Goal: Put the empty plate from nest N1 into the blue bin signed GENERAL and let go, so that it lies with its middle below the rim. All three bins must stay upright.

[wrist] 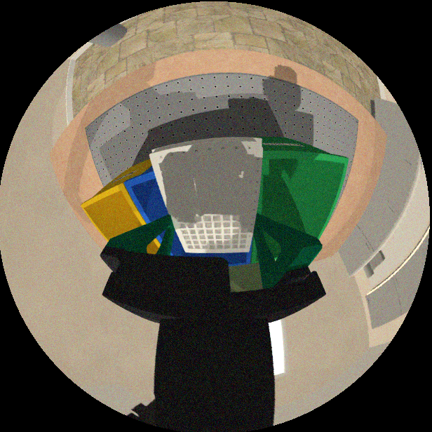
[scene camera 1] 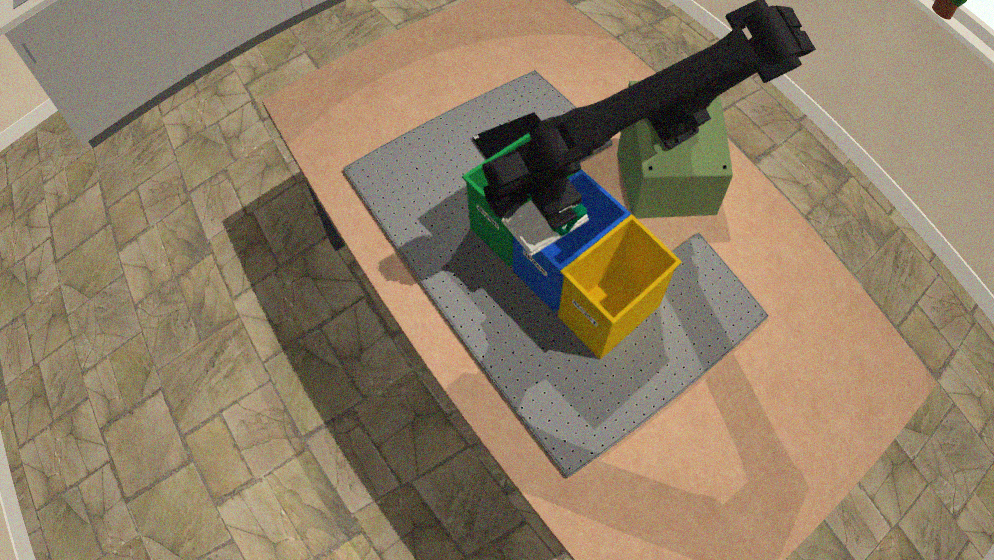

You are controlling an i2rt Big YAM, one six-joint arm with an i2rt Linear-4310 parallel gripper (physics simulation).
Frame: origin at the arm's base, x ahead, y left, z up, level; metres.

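Seen in the pictures: gripper, fingertip midpoint: [scene camera 1: 551, 216]; arm's base, origin of the base link: [scene camera 1: 668, 117].
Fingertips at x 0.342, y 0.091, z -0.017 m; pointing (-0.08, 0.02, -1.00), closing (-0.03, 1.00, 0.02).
Note:
Pixels of each thing's top centre, then the offset from my fingertips to it. "*": a spot on its surface instead. Level surfaces: height alone.
- light plate, middle of its top: [scene camera 1: 545, 215] 0.013 m ahead, 0.002 m left, 0.013 m up
- blue bin, surface spot: [scene camera 1: 535, 286] * 0.049 m ahead, 0.038 m left, 0.156 m down
- green bin, middle of its top: [scene camera 1: 522, 171] 0.006 m back, 0.113 m right, 0.005 m down
- yellow bin, middle of its top: [scene camera 1: 623, 266] 0.061 m back, 0.144 m left, 0.005 m down
- perforated grey board, its level: 0.184 m down
- tan table, its level: 0.197 m down
The light plate [scene camera 1: 534, 229] [wrist: 212, 182], grey in shadow with a grid pattern near my fingers, is held between the dark green fingers of my gripper [scene camera 1: 541, 217] [wrist: 213, 217]. It is over the blue bin [scene camera 1: 535, 286] [wrist: 141, 192], close to the side shared with the green bin, and covers much of the blue bin in the wrist view. Its exact height against the rim cannot be told. The blue bin stands upright between the green bin [scene camera 1: 488, 235] [wrist: 307, 195] and the yellow bin [scene camera 1: 613, 326] [wrist: 107, 212], both upright. The bin signs are too small to read.
The bins stand in a touching row on a perforated grey board [scene camera 1: 556, 424] [wrist: 212, 87] on the tan table [scene camera 1: 834, 333] [wrist: 220, 59]. A green box-shaped block [scene camera 1: 685, 191] stands behind them, under the arm. The arm reaches over the green and blue bins.

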